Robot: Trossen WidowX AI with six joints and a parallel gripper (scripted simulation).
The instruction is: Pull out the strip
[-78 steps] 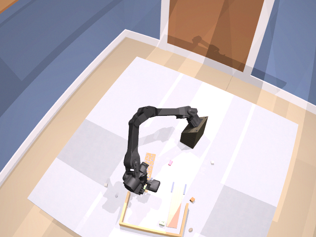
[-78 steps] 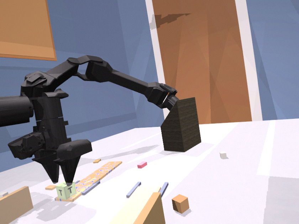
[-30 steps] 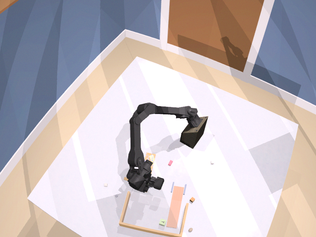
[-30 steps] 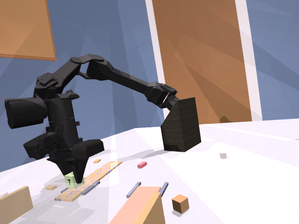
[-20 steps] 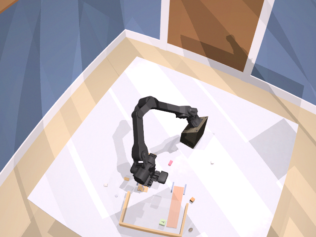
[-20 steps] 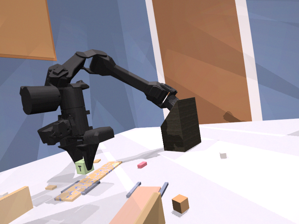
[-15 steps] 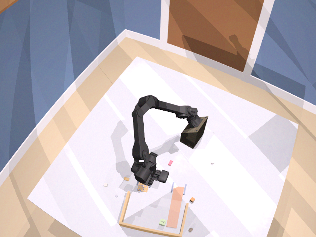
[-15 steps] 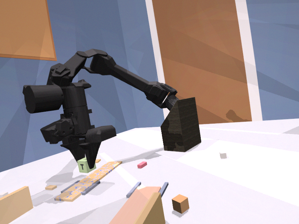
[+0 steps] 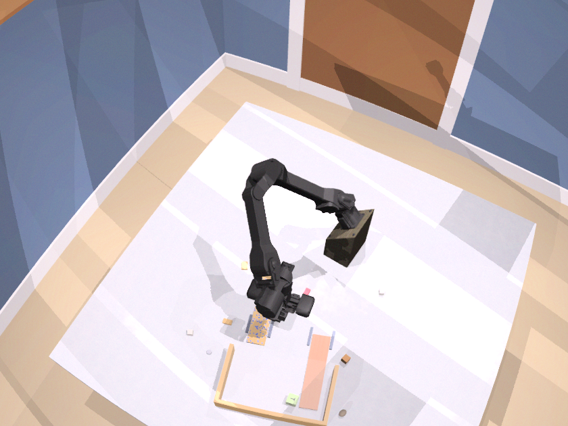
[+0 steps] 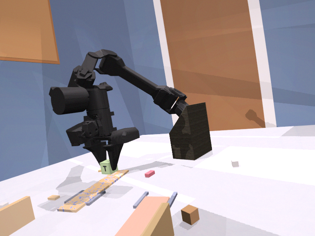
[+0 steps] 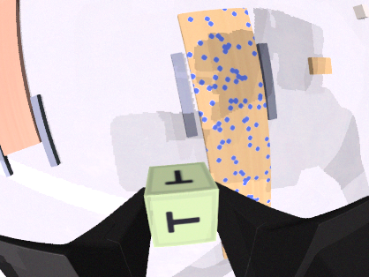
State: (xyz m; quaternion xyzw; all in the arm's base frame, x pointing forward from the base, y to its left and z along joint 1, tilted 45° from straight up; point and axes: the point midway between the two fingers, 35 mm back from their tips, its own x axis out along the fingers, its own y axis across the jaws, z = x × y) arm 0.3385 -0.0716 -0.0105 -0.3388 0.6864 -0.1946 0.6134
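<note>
Right now the pink block is 110 mm behind my gripper tip, 20 mm to the left of it and 50 mm below it. From my gripper tip the other things lie so: orange cube (20 mm ahead, 250 mm to the left, 50 mm below).
</note>
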